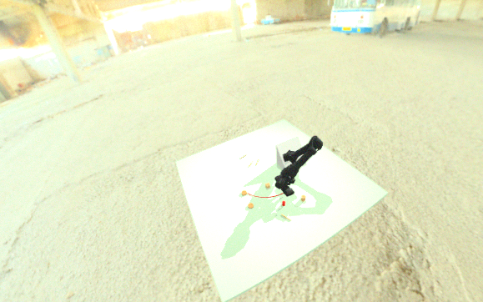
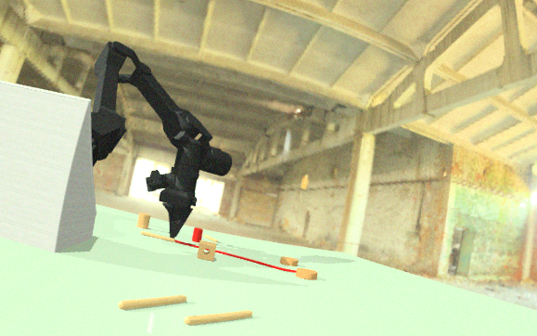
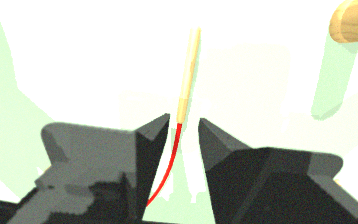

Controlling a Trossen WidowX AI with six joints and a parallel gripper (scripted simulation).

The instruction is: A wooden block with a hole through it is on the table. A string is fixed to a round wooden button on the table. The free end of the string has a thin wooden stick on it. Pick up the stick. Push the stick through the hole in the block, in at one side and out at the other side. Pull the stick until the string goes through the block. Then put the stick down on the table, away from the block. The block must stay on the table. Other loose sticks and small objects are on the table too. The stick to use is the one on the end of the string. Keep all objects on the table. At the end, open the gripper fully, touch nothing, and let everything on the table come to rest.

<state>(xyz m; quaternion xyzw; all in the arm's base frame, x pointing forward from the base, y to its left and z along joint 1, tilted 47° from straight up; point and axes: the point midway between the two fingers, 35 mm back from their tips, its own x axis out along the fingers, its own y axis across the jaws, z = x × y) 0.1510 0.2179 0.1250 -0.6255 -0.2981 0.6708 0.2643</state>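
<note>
My gripper tip is 5 cm short of the red cylinder, 9 cm to the right of it and 1 cm below it. From my gripper tip the other things lie so: wooden cylinder 10 cm behind, 11 cm to the left, 1 cm above; then thin wooden stick 2 cm behind, 1 cm below; then wooden block 8 cm ahead, 11 cm to the right.
</note>
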